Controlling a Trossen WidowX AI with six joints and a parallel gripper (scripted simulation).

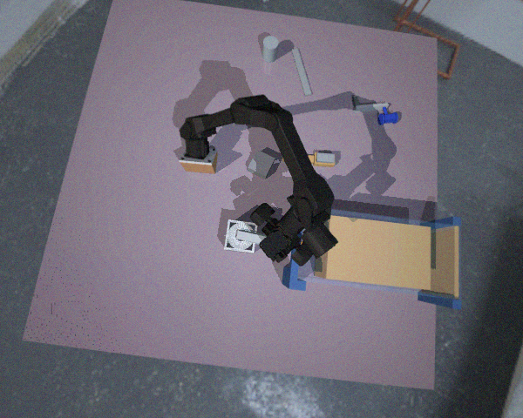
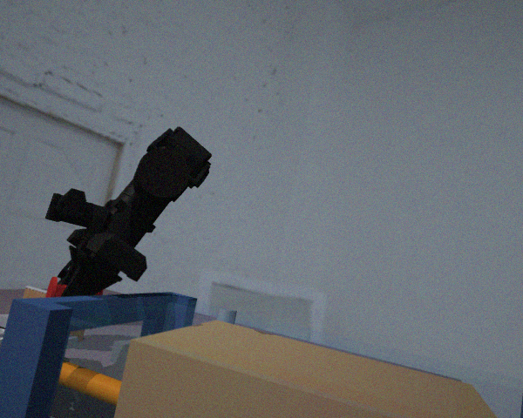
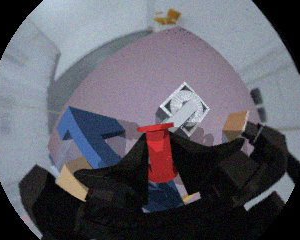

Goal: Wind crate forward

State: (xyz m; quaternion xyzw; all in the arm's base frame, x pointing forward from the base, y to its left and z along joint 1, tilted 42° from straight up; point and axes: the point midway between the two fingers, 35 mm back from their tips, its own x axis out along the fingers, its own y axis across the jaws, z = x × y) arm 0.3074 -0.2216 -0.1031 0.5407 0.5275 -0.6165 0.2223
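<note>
My gripper tip is now 3 cm past the red-knobbed crank handle, 3 cm above it and 1 cm to the right of it. Also, from my gripper tip: red knob: 1 cm to the left, 1 cm ahead; blue steel frame: 7 cm ahead, 3 cm below, 2 cm to the left; grey block: 27 cm to the left, 12 cm below, 8 cm behind.
</note>
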